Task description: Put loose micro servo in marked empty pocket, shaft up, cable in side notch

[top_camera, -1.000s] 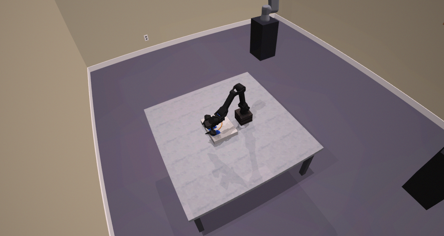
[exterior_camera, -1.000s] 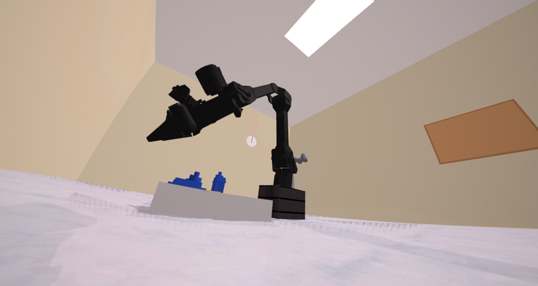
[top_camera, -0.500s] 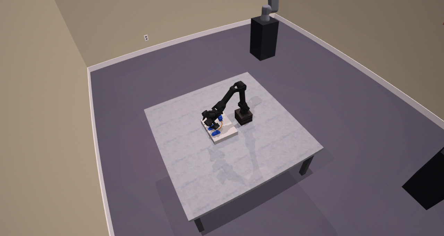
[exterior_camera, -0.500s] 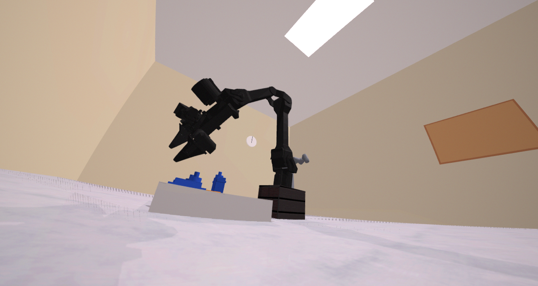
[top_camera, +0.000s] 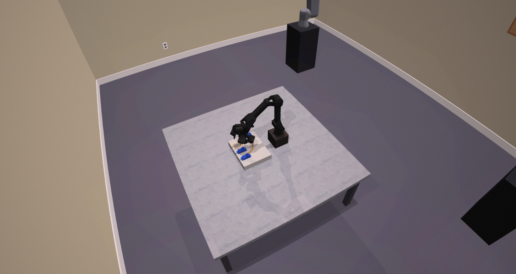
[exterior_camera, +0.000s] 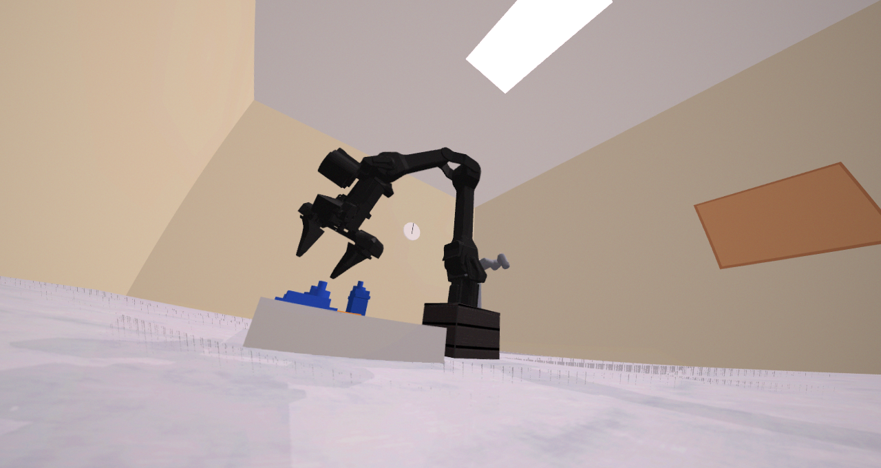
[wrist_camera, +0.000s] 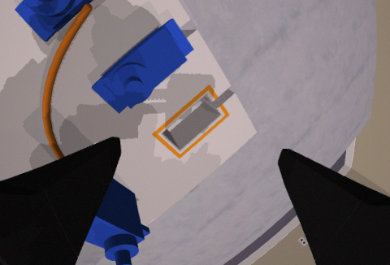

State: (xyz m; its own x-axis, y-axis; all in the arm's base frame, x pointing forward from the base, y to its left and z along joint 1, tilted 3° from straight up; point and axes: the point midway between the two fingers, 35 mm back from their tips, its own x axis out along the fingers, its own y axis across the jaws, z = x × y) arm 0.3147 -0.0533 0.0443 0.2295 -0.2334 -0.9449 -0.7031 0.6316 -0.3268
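The white deck lies 10 cm below my gripper tip, 10 cm behind it and 4 cm to the left of it.
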